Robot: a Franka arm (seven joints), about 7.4 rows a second.
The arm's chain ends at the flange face. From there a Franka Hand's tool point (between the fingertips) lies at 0.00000 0.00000 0.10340 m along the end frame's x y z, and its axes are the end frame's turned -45 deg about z.
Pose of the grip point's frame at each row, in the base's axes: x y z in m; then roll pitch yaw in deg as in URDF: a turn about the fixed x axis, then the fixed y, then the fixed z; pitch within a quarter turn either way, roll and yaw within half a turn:
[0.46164 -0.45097 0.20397 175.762 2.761 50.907]
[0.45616 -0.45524 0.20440 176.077 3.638 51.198]
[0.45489 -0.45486 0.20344 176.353 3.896 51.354]
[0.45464 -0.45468 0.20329 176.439 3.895 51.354]
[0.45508 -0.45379 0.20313 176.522 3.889 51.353]
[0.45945 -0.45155 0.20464 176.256 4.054 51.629]
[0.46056 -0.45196 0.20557 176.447 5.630 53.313]
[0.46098 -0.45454 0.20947 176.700 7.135 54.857]
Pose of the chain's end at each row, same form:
[0.45884 -0.44230 0.30697 175.051 -1.039 6.054]
[0.45475 -0.44571 0.30735 174.655 -0.196 6.332]
[0.45413 -0.44528 0.30639 174.668 0.182 6.470]
[0.45400 -0.44519 0.30625 174.730 0.241 6.464]
[0.45455 -0.44441 0.30610 174.793 0.296 6.458]
[0.45868 -0.44164 0.30756 174.488 0.225 6.751]
[0.46147 -0.44001 0.30827 173.511 1.476 8.404]
[0.46349 -0.44063 0.31190 172.625 2.719 9.888]

